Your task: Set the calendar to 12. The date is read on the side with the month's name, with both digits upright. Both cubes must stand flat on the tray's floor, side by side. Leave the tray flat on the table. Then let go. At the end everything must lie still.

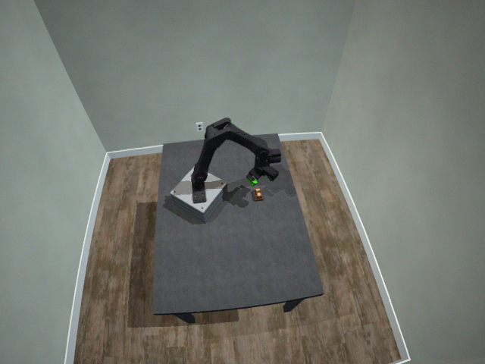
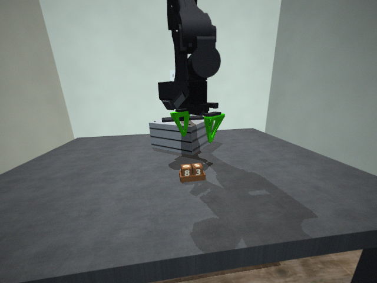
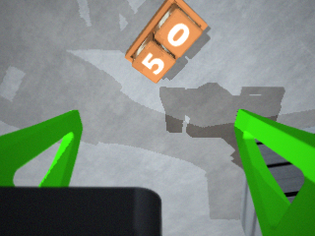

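My gripper is now 2 cm to the left of the brown tray and 12 cm above it.
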